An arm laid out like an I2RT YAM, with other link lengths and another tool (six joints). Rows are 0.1 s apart.
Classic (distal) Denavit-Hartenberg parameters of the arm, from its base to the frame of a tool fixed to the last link. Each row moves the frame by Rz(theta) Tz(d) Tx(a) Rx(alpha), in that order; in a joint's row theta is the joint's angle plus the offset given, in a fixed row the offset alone. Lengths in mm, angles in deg.
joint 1: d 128.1, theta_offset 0, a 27, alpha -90
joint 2: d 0, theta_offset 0, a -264, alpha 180
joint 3: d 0, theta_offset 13.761, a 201.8, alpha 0
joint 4: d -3.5, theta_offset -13.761, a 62.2, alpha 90
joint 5: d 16.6, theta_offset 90, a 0, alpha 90
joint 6: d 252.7, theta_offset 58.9, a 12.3, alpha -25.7
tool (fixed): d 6.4, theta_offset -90, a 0, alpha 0
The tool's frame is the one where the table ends.
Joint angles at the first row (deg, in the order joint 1, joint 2, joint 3, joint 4, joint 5, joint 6):
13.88, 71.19, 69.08, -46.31, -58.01, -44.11
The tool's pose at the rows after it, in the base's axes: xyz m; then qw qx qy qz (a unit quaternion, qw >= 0):
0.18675 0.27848 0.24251 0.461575 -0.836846 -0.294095 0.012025
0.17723 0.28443 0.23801 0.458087 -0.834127 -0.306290 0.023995
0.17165 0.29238 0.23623 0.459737 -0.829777 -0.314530 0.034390
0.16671 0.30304 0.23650 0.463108 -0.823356 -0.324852 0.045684
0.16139 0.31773 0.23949 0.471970 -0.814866 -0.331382 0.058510
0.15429 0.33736 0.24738 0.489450 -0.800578 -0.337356 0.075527
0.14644 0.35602 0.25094 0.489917 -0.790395 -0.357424 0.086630
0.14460 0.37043 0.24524 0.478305 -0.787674 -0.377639 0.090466
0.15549 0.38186 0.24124 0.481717 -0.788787 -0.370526 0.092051
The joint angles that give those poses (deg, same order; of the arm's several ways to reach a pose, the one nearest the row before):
15.99, 70.93, 68.47, -47.55, -57.83, -45.53
18.19, 71.19, 68.12, -47.55, -57.31, -45.61
20.39, 71.89, 67.94, -46.15, -57.04, -44.30
22.93, 73.21, 68.38, -44.39, -56.95, -42.63
26.18, 74.53, 68.73, -40.97, -56.78, -38.77
29.87, 76.29, 69.34, -36.04, -57.30, -33.15
33.83, 78.92, 71.54, -33.93, -56.69, -31.38
36.74, 82.08, 73.65, -33.31, -55.28, -32.52
37.44, 84.80, 74.35, -29.98, -54.59, -30.34

